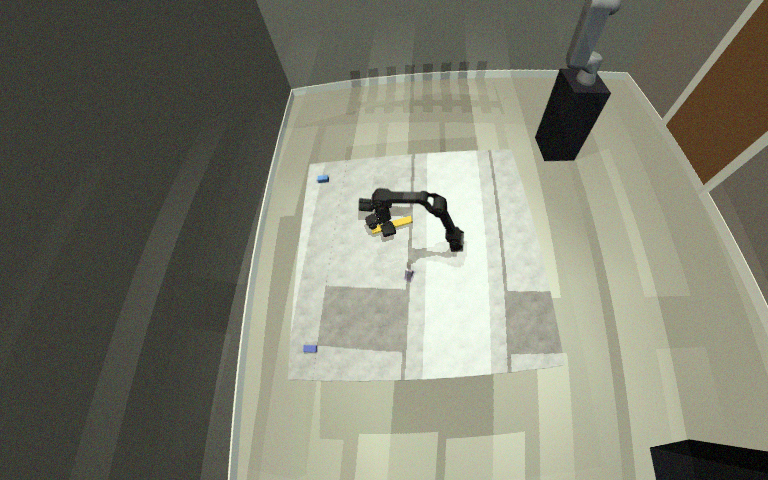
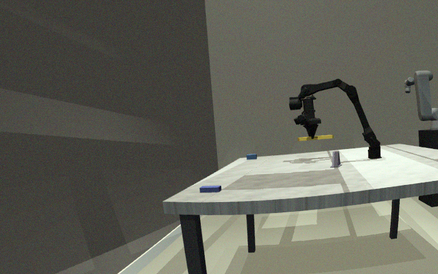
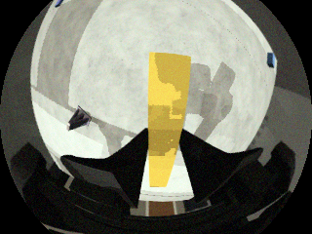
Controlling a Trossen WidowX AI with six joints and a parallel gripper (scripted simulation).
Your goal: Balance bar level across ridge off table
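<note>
Right now the yellow bar is 30 mm behind my gripper tip and 10 mm to the right of it.
</note>
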